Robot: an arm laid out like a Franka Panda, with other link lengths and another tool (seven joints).
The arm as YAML. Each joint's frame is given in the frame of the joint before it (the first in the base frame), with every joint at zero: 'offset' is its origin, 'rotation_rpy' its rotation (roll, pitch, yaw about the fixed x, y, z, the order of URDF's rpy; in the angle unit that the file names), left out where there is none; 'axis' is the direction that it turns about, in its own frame. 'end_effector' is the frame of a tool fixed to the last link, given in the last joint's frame.
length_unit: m
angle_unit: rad
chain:
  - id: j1
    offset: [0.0, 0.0, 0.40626]
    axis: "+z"
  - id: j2
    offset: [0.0, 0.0, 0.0]
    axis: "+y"
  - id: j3
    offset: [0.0, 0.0, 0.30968]
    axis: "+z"
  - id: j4
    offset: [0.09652, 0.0, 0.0]
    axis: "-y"
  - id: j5
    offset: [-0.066, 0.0, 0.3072]
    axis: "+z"
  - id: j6
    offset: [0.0, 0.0, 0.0]
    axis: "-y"
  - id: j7
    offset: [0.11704, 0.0, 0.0]
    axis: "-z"
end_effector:
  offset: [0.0, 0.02, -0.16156]
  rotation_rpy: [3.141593, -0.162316, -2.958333]
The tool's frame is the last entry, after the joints.
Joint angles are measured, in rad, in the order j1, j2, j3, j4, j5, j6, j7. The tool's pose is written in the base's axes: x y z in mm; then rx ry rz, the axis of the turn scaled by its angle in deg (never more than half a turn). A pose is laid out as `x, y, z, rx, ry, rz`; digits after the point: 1 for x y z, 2 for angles.
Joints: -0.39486 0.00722 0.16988 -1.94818 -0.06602 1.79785 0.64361
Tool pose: 498.9, -106.6, 480.7, -53.90, -153.48, 2.20
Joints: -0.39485 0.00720 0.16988 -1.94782 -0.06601 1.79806 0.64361
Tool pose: 499.0, -106.6, 480.9, -53.91, -153.51, 2.19
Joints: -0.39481 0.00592 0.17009 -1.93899 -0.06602 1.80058 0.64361
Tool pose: 501.4, -107.0, 485.4, -54.12, -154.20, 2.10
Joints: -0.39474 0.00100 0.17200 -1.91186 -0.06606 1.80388 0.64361
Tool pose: 507.7, -107.3, 499.6, -54.61, -156.17, 1.89
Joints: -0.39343 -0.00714 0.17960 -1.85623 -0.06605 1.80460 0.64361
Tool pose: 518.9, -104.8, 527.7, -55.11, -159.89, 1.50
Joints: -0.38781 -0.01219 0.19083 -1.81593 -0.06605 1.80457 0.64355
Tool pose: 527.1, -97.1, 548.0, -54.57, -162.81, 1.25
